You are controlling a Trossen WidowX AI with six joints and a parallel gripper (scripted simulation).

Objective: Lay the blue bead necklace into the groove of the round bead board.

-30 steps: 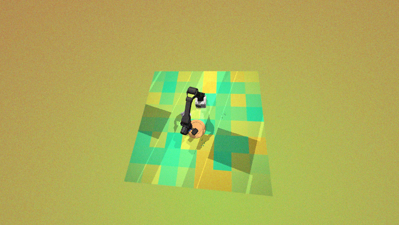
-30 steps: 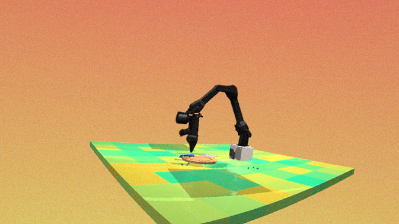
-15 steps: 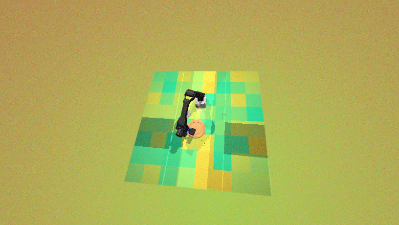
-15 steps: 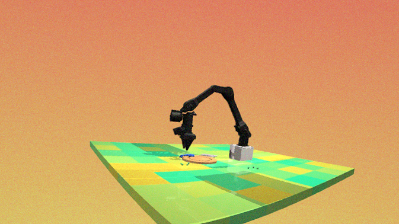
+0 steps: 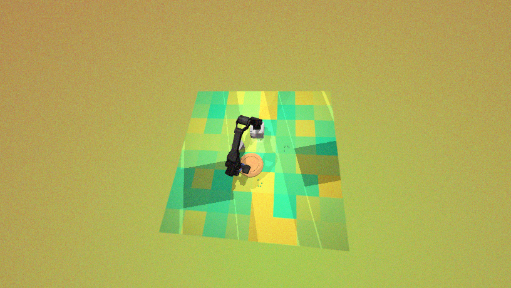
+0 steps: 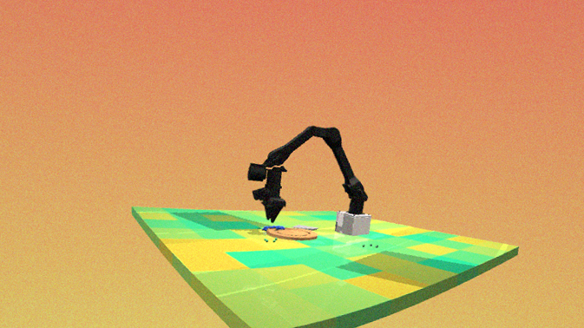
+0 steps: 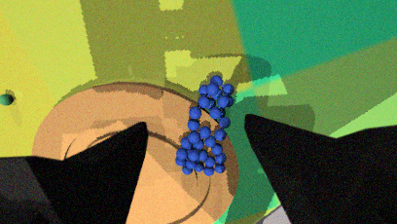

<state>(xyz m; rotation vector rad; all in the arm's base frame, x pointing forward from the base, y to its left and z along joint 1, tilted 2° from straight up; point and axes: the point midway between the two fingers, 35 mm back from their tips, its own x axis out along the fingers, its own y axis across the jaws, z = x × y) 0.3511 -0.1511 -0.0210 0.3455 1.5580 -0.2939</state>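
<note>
My gripper tip is now 50 mm past the round bead board, 90 mm to the right of it and 30 mm above it. Round my gripper tip: flat grey piece 220 mm behind, 20 mm to the right, 40 mm below.
</note>
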